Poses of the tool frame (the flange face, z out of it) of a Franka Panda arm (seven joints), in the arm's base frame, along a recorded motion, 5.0 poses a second.
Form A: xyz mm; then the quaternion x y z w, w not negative.
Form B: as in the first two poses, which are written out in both.
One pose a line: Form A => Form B
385, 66, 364, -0.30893, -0.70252, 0.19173, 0.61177 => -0.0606, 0.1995, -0.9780, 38.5; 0.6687, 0.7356, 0.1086, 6.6; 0.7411, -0.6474, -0.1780, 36.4; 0, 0, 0, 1
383, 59, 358, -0.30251, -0.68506, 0.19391, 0.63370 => -0.0138, 0.1687, -0.9856, 38.3; 0.6602, 0.7418, 0.1177, 5.9; 0.7509, -0.6491, -0.1216, 35.8; 0, 0, 0, 1
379, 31, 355, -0.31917, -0.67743, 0.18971, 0.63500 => 0.0102, 0.1915, -0.9814, 37.9; 0.6734, 0.7243, 0.1483, 3.1; 0.7392, -0.6624, -0.1216, 35.5; 0, 0, 0, 1
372, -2, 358, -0.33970, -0.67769, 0.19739, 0.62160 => 0.0036, 0.2150, -0.9766, 37.2; 0.7058, 0.6913, 0.1548, -0.2; 0.7084, -0.6898, -0.1493, 35.8; 0, 0, 0, 1
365, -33, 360, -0.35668, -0.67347, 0.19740, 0.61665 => 0.0149, 0.2370, -0.9714, 36.5; 0.7239, 0.6676, 0.1740, -3.3; 0.6898, -0.7058, -0.1616, 36.0; 0, 0, 0, 1
